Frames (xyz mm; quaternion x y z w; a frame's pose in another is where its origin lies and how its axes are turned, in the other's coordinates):
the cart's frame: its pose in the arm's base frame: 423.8 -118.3 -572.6 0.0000 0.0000 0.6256 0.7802
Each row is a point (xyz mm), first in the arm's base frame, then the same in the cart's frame.
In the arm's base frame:
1: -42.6 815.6 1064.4
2: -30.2 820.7 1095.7
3: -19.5 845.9 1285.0
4: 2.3 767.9 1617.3
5: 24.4 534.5 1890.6
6: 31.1 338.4 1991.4
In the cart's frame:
1: 810.2 658.2 1637.0
2: 817.9 647.2 1668.3
3: 844.8 642.2 1857.6
4: 773.4 604.0 2189.9
5: 550.4 531.7 2463.2
6: 360.4 482.6 2564.0

